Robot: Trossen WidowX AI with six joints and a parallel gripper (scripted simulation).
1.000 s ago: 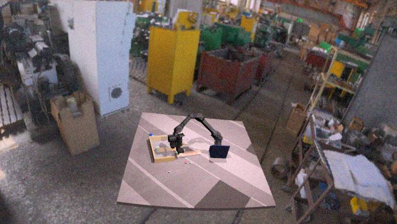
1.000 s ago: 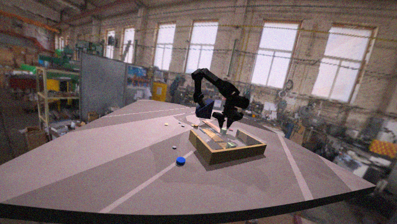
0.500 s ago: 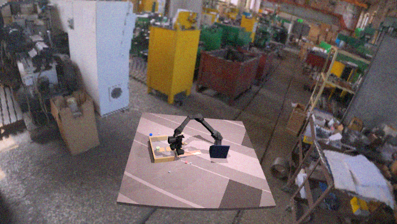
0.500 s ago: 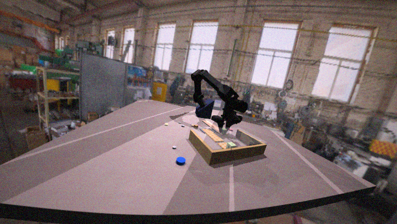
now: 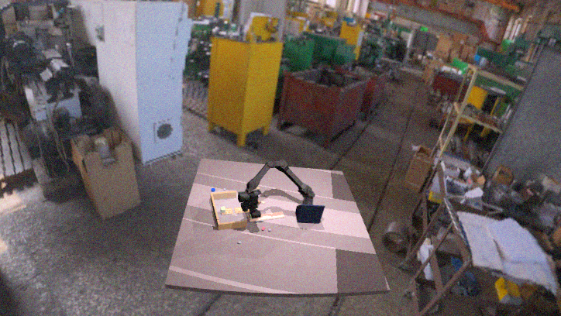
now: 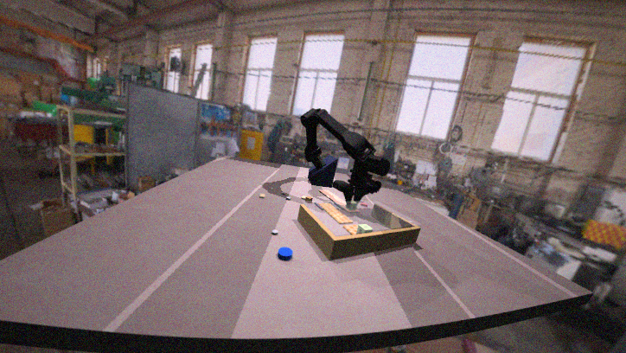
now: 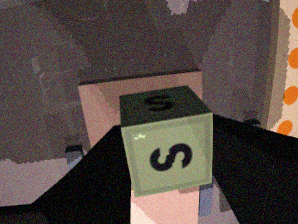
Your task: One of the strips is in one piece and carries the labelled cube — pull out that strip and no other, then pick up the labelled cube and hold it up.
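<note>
My gripper tip is 10 cm past the pale strip, 4 cm to the left of it and 1 cm above it. Also, from my gripper tip: blue disc: 32 cm ahead, 23 cm to the right, 1 cm below.
</note>
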